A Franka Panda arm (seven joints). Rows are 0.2 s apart.
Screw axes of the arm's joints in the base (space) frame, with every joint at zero. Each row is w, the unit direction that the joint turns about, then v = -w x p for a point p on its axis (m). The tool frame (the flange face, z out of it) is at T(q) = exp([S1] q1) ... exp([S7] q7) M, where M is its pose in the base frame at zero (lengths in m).
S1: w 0 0 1 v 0 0 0
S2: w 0 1 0 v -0.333 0 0
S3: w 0 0 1 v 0 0 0
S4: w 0 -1 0 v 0.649 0 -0.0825
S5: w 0 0 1 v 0 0 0
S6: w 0 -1 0 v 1.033 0 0
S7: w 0 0 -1 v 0 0.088 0
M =
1 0 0 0.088
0 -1 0 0
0 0 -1 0.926
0 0 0 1
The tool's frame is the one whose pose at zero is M.
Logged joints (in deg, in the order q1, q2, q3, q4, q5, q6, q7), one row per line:
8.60 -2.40 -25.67 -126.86 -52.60 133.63 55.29
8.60 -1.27 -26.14 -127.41 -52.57 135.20 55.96
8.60 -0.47 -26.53 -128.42 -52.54 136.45 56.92
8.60 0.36 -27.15 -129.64 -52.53 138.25 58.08
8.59 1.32 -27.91 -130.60 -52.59 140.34 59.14
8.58 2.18 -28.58 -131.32 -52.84 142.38 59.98
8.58 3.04 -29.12 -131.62 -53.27 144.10 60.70
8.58 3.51 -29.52 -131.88 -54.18 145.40 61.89
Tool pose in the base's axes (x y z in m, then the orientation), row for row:
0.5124 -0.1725 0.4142 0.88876 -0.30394 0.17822 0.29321
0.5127 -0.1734 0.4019 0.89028 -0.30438 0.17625 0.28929
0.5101 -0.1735 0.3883 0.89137 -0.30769 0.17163 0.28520
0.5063 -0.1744 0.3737 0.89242 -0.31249 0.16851 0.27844
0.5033 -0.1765 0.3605 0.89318 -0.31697 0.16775 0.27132
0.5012 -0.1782 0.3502 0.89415 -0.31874 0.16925 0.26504
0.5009 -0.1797 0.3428 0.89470 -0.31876 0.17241 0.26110
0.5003 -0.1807 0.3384 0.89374 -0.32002 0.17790 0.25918
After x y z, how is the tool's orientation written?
As a quaternion, x y z w.
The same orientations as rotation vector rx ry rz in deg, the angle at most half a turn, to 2 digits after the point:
135.63 -46.38 27.20
136.13 -46.54 26.95
136.58 -47.14 26.30
137.21 -48.04 25.91
137.82 -48.91 25.88
138.41 -49.34 26.20
138.78 -49.44 26.74
138.76 -49.69 27.62

